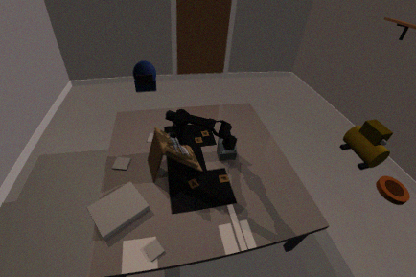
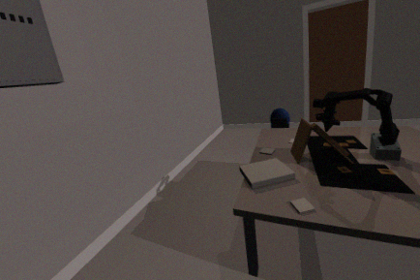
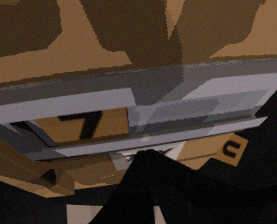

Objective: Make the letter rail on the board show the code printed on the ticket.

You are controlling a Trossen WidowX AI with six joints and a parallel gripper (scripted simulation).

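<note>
Right now the tan letter tile is 19 cm behind my gripper tip, 17 cm to the right of it and 18 cm below it. The rest, counted from my gripper tip: black mat: 13 cm behind, 18 cm below; white ticket: 4 cm behind, 1 cm to the right, 9 cm below; pad: 39 cm ahead, 9 cm to the right, 18 cm below.
</note>
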